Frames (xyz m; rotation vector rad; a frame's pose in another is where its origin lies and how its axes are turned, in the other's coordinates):
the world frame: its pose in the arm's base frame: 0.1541 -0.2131 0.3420 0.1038 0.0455 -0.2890
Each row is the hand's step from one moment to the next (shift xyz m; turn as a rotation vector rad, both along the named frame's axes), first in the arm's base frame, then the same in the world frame.
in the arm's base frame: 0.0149 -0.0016 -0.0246 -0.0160 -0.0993 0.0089
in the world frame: 0.0162 0.0004 -0.0238 0.0122 -0.0984 0.0192
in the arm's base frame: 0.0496 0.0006 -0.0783 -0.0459 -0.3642 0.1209
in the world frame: 0.0520 0.0073 -0.0764 0.0516 -0.3488 0.1583
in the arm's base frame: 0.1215 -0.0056 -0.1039 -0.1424 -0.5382 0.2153
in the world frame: 0.1241 0.0196 -0.0990 0.0026 -0.5333 0.2682
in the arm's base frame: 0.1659 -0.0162 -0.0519 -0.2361 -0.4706 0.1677
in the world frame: 0.1665 0.0272 -0.0448 -0.1034 -0.5002 0.2107
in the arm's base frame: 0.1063 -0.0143 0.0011 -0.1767 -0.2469 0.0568
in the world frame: 0.1058 0.0170 0.0058 -0.1030 -0.2806 0.0780
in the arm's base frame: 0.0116 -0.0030 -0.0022 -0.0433 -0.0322 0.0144
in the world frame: 0.0121 0.0003 -0.0015 -0.0332 -0.0417 0.0165
